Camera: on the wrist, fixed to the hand. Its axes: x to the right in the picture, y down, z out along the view.
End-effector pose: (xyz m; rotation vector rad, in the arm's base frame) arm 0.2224 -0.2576 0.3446 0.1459 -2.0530 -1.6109
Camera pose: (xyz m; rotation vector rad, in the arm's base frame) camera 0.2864 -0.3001 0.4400 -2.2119 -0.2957 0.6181
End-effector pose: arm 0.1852 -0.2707 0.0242 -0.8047 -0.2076 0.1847
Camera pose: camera 0.1917 -0.2668 -0.0980 0.2139 -0.4919 -2.8757
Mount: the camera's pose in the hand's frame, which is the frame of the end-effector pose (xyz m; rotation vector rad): -0.0066 0.0912 -0.0814 0.0159 -0.7334 3.0531
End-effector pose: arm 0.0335 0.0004 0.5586 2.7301 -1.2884 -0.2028
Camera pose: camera -0.0260 -0.0483 0.6539 1.3123 2.7294 0.4660
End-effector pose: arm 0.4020 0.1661 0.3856 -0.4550 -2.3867 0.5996
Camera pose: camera 0.4751 0.2641 0.3918 2.0590 -0.2366 -0.8739
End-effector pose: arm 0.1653 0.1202 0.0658 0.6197 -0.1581 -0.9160
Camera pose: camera 0.2556 0.2016 0.0517 -0.4290 -1.2275 1.9085
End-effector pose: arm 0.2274 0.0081 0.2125 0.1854 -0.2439 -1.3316
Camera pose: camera 0.3340 0.0349 0.1587 -0.5846 -0.6277 1.7218
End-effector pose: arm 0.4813 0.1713 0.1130 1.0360 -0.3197 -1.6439
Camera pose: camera 0.6025 0.1693 0.1303 -0.6625 -1.2735 0.9925
